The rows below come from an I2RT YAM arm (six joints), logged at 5 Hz.
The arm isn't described. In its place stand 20 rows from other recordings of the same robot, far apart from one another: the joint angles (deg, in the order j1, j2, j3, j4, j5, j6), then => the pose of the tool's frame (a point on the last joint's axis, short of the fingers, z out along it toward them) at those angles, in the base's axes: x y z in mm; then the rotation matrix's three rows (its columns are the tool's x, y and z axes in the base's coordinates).
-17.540 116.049 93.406 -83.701 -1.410 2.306 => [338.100, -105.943, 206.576], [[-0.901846, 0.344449, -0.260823], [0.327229, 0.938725, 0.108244], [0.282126, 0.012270, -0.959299]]
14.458 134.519 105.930 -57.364 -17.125 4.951 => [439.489, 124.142, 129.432], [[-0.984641, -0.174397, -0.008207], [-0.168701, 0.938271, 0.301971], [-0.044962, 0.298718, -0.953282]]
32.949 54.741 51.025 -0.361 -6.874 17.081 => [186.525, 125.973, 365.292], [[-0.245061, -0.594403, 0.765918], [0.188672, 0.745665, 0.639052], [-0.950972, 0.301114, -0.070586]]
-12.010 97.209 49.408 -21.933 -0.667 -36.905 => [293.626, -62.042, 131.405], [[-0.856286, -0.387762, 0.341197], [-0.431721, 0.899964, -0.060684], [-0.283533, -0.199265, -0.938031]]
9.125 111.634 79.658 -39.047 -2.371 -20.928 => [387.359, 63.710, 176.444], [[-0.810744, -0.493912, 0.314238], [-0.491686, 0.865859, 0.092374], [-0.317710, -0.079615, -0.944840]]
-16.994 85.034 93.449 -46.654 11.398 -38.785 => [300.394, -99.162, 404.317], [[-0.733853, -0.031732, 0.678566], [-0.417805, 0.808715, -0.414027], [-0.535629, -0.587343, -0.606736]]
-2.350 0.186 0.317 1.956 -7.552 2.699 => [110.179, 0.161, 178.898], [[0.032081, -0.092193, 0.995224], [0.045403, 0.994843, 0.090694], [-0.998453, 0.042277, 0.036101]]
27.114 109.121 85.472 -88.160 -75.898 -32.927 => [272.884, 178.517, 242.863], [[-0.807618, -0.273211, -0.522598], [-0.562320, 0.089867, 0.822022], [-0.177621, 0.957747, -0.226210]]
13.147 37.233 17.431 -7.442 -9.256 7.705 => [152.240, 41.440, 196.730], [[-0.490526, -0.300692, 0.817905], [0.021316, 0.934161, 0.356215], [-0.871166, 0.192167, -0.451820]]
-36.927 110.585 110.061 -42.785 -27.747 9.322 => [357.803, -248.177, 346.032], [[-0.498834, 0.346269, 0.794520], [0.554233, 0.832231, -0.014733], [-0.666326, 0.433000, -0.607059]]
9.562 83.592 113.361 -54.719 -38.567 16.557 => [258.365, 66.030, 506.620], [[-0.594572, -0.540243, 0.595502], [0.125792, 0.669013, 0.732528], [-0.794141, 0.510450, -0.329818]]
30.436 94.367 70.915 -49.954 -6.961 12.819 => [273.689, 165.808, 229.490], [[-0.923880, -0.336077, 0.183024], [-0.287381, 0.925127, 0.248098], [-0.252700, 0.176615, -0.951288]]
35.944 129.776 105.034 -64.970 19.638 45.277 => [360.867, 246.869, 160.823], [[-0.961525, 0.187153, 0.201108], [0.129424, 0.954319, -0.269305], [-0.242322, -0.232916, -0.941823]]
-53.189 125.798 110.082 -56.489 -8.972 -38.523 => [279.992, -364.858, 215.080], [[-0.921103, 0.241033, 0.305733], [0.204016, 0.967679, -0.148242], [-0.331582, -0.074171, -0.940506]]
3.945 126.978 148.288 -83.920 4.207 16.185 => [434.766, 27.365, 372.108], [[-0.860425, 0.213346, 0.462765], [0.219312, 0.974767, -0.041621], [-0.459968, 0.065678, -0.885503]]
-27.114 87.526 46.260 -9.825 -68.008 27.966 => [270.668, -101.506, 192.808], [[-0.774803, 0.017701, 0.631954], [0.594018, 0.362521, 0.718137], [-0.216385, 0.931808, -0.291397]]
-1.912 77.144 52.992 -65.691 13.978 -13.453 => [209.256, -15.589, 216.843], [[-0.979702, -0.200386, -0.005402], [-0.193179, 0.950977, -0.241504], [0.053531, -0.235558, -0.970385]]
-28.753 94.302 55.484 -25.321 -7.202 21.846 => [279.174, -148.088, 171.557], [[-0.572504, 0.692030, 0.439697], [0.735223, 0.670666, -0.098257], [-0.362886, 0.267023, -0.892755]]
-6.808 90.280 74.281 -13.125 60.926 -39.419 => [346.914, -72.751, 323.212], [[-0.891304, 0.323288, 0.317902], [-0.204348, 0.339469, -0.918152], [-0.404745, -0.883315, -0.236507]]
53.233 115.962 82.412 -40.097 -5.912 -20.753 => [238.715, 325.607, 160.477], [[-0.248588, -0.964862, 0.085120], [-0.921530, 0.262654, 0.285999], [-0.298307, -0.007345, -0.954442]]
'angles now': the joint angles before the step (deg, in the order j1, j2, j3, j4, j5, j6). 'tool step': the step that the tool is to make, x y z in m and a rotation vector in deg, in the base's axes. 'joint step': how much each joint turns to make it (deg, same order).
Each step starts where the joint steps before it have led.
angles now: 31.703 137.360 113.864 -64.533 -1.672 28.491
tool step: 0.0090 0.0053 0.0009 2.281 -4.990 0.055
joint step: 0.024 0.017 0.043 5.415 0.678 -0.087
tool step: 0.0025 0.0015 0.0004 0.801 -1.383 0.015
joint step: -0.001 -0.028 -0.057 1.627 0.043 -0.023
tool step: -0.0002 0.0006 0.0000 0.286 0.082 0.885
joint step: 0.043 0.008 0.008 0.064 -0.415 -0.787
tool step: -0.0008 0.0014 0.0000 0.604 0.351 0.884
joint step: 0.132 0.018 0.028 -0.009 -0.808 -0.632
